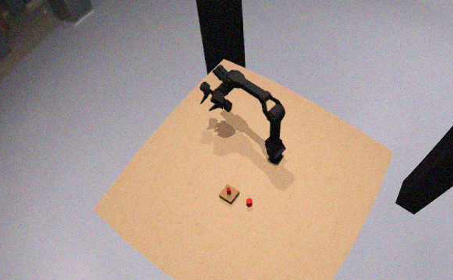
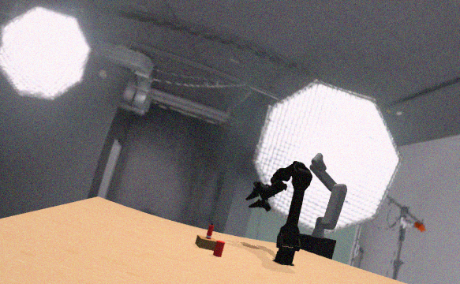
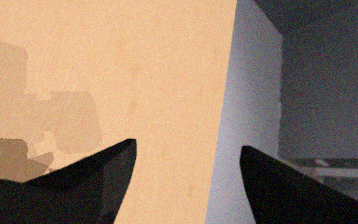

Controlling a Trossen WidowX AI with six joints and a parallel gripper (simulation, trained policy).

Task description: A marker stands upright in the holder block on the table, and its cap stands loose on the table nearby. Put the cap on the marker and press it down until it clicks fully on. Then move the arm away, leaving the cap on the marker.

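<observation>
Right now the red marker is 24 cm ahead of my gripper tip, 30 cm to the left of it and 14 cm below it. From my gripper tip the other things lie so: red cap (23 cm ahead, 41 cm to the left, 19 cm below); then wooden holder block (24 cm ahead, 30 cm to the left, 20 cm below).
</observation>
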